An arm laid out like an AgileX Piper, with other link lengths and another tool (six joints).
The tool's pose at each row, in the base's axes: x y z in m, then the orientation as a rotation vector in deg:
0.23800, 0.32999, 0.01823, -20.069, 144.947, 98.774
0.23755, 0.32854, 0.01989, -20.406, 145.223, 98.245
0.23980, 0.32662, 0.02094, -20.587, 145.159, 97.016
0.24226, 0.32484, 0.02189, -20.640, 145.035, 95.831
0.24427, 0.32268, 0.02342, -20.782, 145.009, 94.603
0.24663, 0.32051, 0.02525, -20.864, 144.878, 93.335
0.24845, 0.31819, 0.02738, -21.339, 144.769, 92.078
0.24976, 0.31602, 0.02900, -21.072, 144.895, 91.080
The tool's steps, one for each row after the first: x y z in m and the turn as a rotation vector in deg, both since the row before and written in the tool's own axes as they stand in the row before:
0.00037, 0.00111, -0.00192, 0.379, 0.143, -0.186
-0.00207, -0.00023, -0.00235, 0.712, -0.418, -0.515
-0.00229, -0.00037, -0.00217, 0.679, -0.496, -0.469
-0.00193, 0.00008, -0.00270, 0.731, -0.397, -0.472
-0.00235, 0.00020, -0.00284, 0.735, -0.506, -0.508
-0.00190, 0.00049, -0.00306, 0.718, -0.303, -0.682
-0.00134, 0.00018, -0.00269, 0.662, -0.374, -0.116

